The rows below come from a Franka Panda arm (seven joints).
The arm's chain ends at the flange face. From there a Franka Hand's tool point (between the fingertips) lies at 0.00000 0.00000 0.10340 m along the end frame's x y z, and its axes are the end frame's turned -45 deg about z.
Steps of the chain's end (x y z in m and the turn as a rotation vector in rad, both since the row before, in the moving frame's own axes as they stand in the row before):
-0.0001 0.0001 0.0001 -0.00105 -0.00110 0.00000
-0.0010 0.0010 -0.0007 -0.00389 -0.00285 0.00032
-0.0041 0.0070 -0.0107 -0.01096 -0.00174 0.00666
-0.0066 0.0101 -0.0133 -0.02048 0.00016 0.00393
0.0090 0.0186 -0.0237 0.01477 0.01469 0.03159
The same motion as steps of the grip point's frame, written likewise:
-0.0003 0.0000 0.0001 0.00004 -0.00152 0.00000
-0.0019 0.0001 -0.0007 -0.00074 -0.00477 0.00032
-0.0088 0.0027 -0.0107 -0.00652 -0.00898 0.00666
-0.0133 0.0040 -0.0133 -0.01459 -0.01437 0.00393
-0.0046 0.0195 -0.0237 0.00006 0.02083 0.03159

